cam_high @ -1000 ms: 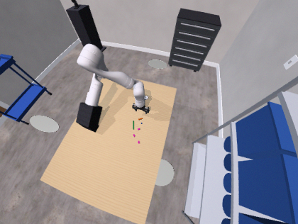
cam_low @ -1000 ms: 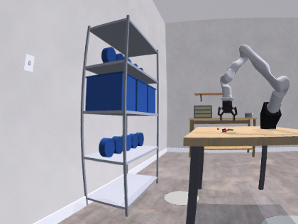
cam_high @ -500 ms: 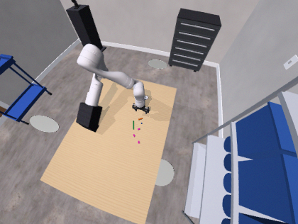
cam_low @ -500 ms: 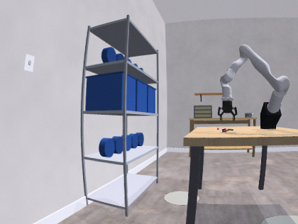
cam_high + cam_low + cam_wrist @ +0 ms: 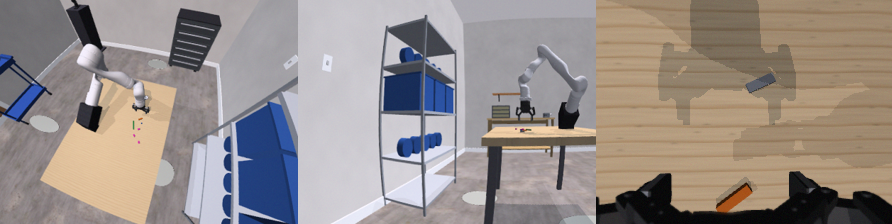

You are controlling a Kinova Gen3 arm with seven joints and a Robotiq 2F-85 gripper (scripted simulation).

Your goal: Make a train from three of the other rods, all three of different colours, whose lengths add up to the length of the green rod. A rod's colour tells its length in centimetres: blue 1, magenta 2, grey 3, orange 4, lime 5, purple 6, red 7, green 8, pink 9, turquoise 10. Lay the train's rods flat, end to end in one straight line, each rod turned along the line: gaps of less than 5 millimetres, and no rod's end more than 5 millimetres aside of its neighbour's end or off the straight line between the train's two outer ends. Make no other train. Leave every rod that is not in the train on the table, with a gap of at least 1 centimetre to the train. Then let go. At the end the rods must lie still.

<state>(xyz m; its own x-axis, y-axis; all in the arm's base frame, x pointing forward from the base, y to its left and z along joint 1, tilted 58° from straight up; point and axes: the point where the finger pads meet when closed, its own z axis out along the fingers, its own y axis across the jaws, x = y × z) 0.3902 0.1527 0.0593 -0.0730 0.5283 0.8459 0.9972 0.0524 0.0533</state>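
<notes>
My gripper is now 3 cm short of the small blue rod, 8 cm to the left of it and 7 cm above it. Round my hand: grey rod 2 cm ahead, 9 cm to the left, 7 cm below; then green rod 3 cm behind, 12 cm to the right, 7 cm below; then orange rod 1 cm ahead, 4 cm to the right, 7 cm below.
</notes>
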